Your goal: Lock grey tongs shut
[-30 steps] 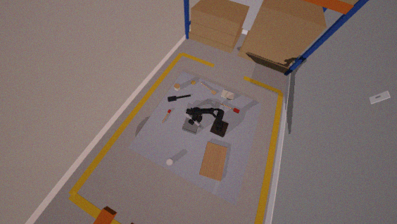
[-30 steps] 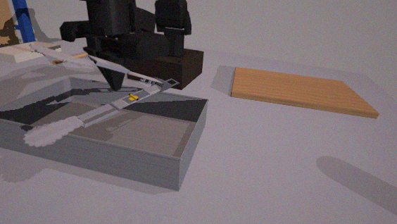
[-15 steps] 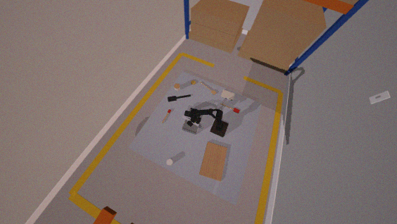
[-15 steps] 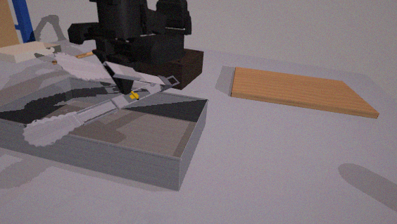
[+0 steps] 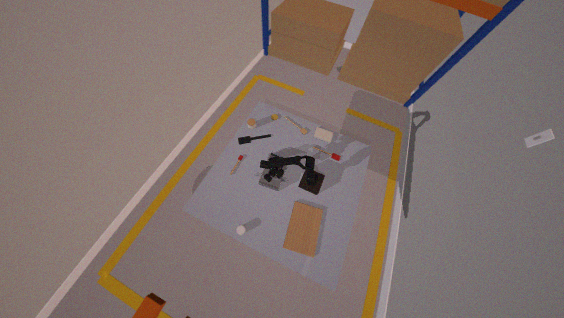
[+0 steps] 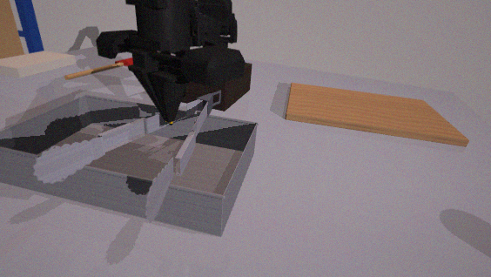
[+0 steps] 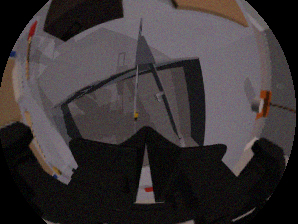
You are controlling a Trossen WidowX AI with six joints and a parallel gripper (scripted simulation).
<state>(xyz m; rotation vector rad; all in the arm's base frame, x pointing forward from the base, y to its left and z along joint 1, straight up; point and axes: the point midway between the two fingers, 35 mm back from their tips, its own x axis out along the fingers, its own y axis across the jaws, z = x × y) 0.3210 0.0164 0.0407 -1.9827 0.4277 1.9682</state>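
Now: gripper tip 2 cm past the yellow lock piece and 1 cm to the left of it. The rest, counted from my gripper tip: wooden board: 34 cm behind, 35 cm to the left, 7 cm below; black spatula: 30 cm ahead, 33 cm to the right, 7 cm below; grey roasting tin: 1 cm ahead, 5 cm to the right, 5 cm below.
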